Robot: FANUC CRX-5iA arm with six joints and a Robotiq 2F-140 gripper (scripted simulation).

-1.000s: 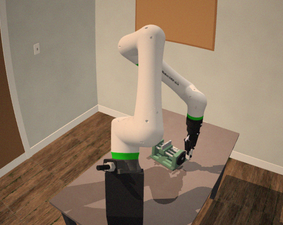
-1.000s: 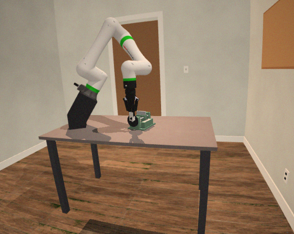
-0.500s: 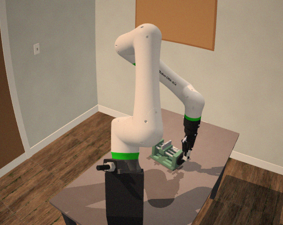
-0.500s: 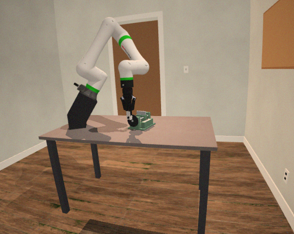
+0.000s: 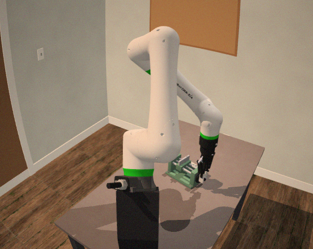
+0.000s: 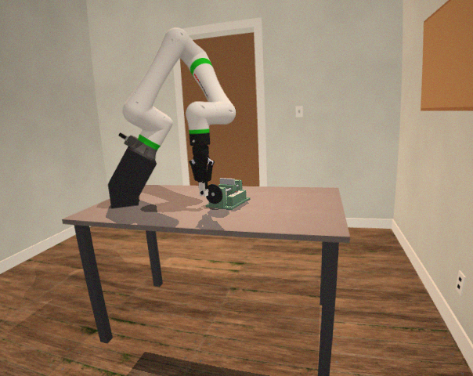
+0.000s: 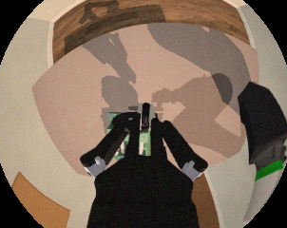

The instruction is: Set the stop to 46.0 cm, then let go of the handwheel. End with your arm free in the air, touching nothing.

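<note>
Right now my hand is 20 mm to the right of the black handwheel, 20 mm above it and 10 mm short of it. From my hand the other things lie so: green stop fixture (160 mm to the left, 50 mm ahead, 20 mm below).
</note>
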